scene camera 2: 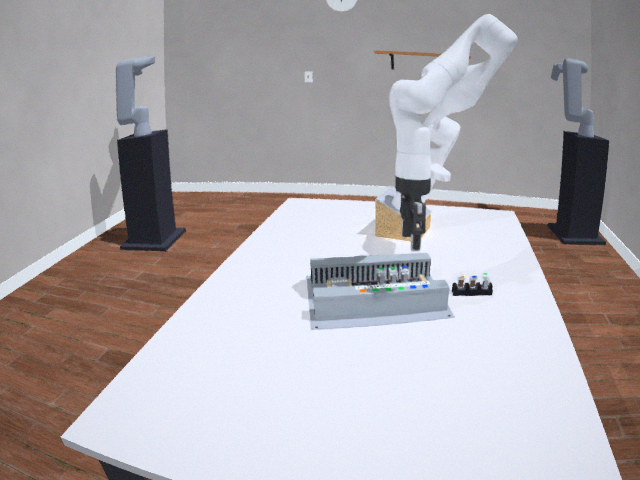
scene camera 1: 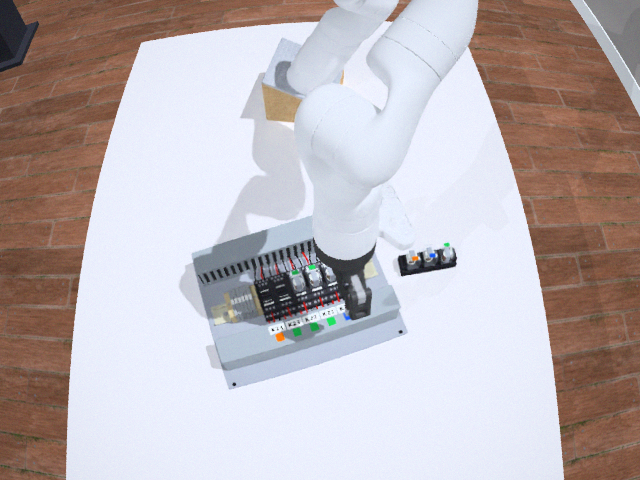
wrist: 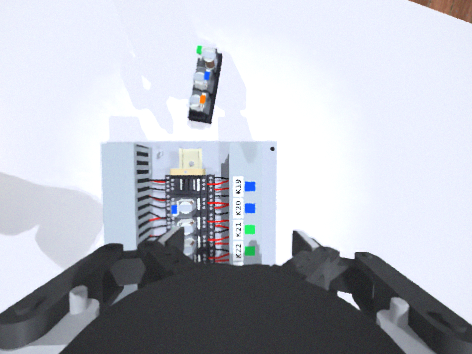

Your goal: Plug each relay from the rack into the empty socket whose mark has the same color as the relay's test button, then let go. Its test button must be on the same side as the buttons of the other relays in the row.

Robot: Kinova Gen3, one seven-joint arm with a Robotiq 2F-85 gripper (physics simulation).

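Places are measured from the arm's base along level axes (x ahead, y left, z up), in centimetres.
Pixels of known places: gripper, fingertip midpoint: (scene camera 2: 410, 243) (scene camera 1: 342, 284) (wrist: 237, 240); arm's base, origin of the base link: (scene camera 1: 306, 79).
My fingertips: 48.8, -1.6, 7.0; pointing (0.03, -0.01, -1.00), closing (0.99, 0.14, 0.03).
For each thing: its middle in the pictures, then the offset to it from my fingertips, as dx, dy, dz. "spot": a spot on its surface instead.
- black rack, body centre: (wrist: 205, 86) (scene camera 1: 428, 260) (scene camera 2: 472, 288) -7.7, +17.2, -14.7
- orange-button relay, body centre: (wrist: 199, 103) (scene camera 1: 412, 259) (scene camera 2: 461, 283) -7.7, +14.0, -13.2
- blue-button relay, body centre: (wrist: 203, 81) (scene camera 1: 429, 256) (scene camera 2: 473, 283) -7.7, +17.2, -13.2
- green-button relay, body centre: (wrist: 207, 59) (scene camera 1: 445, 253) (scene camera 2: 484, 282) -7.7, +20.4, -13.2
- K24, surface spot: (scene camera 1: 265, 296) spot: -5.0, -11.8, -12.8
- slotted duct, body centre: (scene camera 1: 278, 245) (wrist: 132, 248) (scene camera 2: 371, 269) -14.0, -8.5, -12.5
- smooth front duct, body centre: (wrist: 244, 248) (scene camera 1: 308, 331) (scene camera 2: 383, 300) +2.2, -5.7, -12.5
- grey terminal block, body centre: (scene camera 1: 241, 303) -4.4, -16.1, -13.0
The black rack (scene camera 1: 428, 269) (scene camera 2: 471, 291) (wrist: 200, 119) stands right of the panel in both scene views. It holds an orange-button relay (scene camera 1: 412, 260) (wrist: 195, 102), a blue-button relay (scene camera 1: 428, 257) (wrist: 200, 80) and a green-button relay (scene camera 1: 448, 254) (wrist: 209, 55). In the wrist view the green button is on the left, the orange and blue ones on the right. The row's relays, such as the blue one (wrist: 186, 206), have buttons toward the slotted duct. Sockets K19 (wrist: 189, 185), K23 (scene camera 1: 281, 290) and K24 (scene camera 1: 265, 296) are empty. My gripper (scene camera 1: 360, 313) (scene camera 2: 416, 249) (wrist: 237, 240) is open and empty, high above the panel.
The slotted duct (scene camera 1: 232, 254) (wrist: 118, 190) and the smooth front duct (scene camera 1: 310, 338) (scene camera 2: 379, 303) rise along both sides of the row. A tan and grey terminal block (scene camera 1: 241, 303) stands at the row's left end. A box with wooden sides (scene camera 1: 279, 105) (scene camera 2: 391, 222) stands farther back.
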